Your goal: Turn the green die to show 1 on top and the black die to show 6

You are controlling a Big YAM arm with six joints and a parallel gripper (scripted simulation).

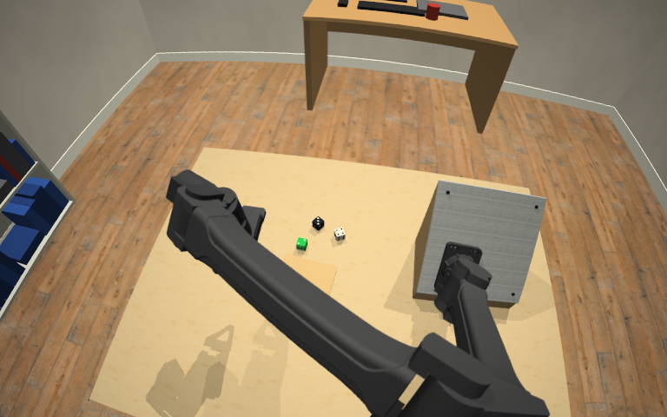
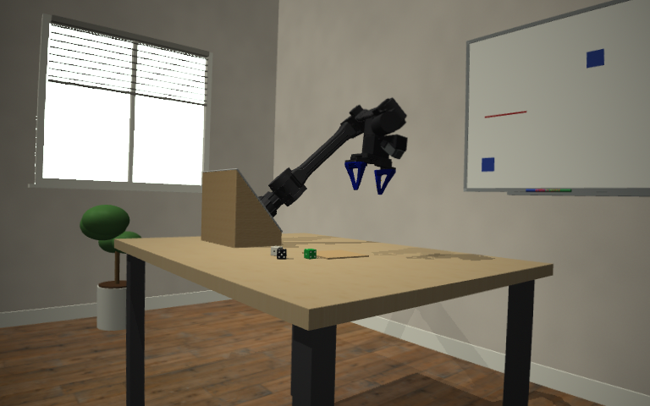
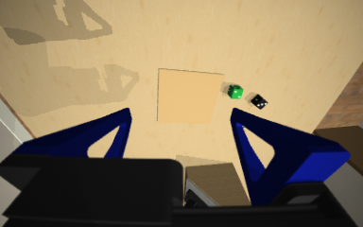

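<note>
Right now my hand is 180 mm above the green die, 150 mm to the left of it and 60 mm past it. From my hand the other things lie so: black die (220 mm to the right, 180 mm below, 90 mm behind); tan mat (190 mm below, 90 mm behind, 40 mm to the right); white die (200 mm to the right, 180 mm below, 150 mm behind).
</note>
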